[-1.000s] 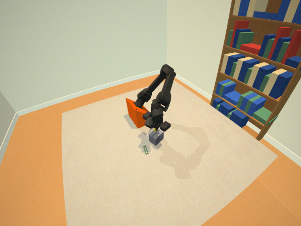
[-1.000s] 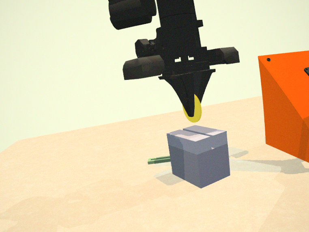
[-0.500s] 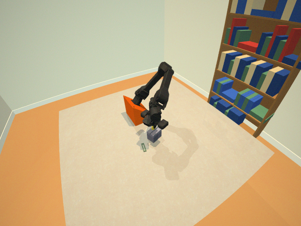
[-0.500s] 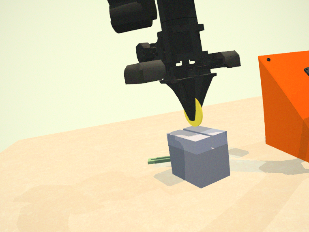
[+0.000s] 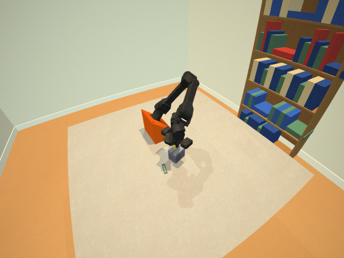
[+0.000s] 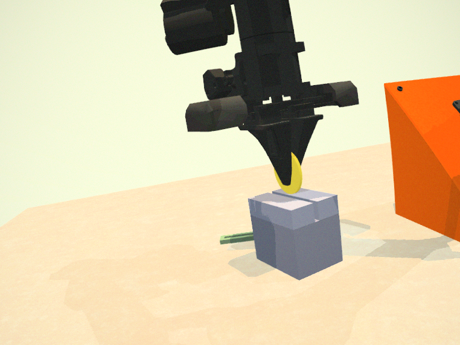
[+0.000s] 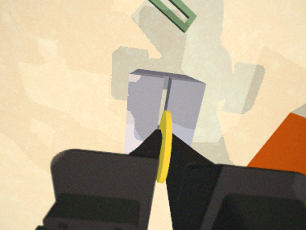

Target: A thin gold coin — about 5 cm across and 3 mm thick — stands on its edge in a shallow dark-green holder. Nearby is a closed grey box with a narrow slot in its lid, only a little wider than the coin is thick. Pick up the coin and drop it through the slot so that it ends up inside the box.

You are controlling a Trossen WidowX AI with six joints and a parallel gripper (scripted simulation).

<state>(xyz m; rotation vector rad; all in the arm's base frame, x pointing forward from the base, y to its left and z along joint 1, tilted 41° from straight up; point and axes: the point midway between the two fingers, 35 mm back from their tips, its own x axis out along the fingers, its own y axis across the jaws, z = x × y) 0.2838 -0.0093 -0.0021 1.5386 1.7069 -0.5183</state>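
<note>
My gripper tip is 1 cm below the coin.
</note>
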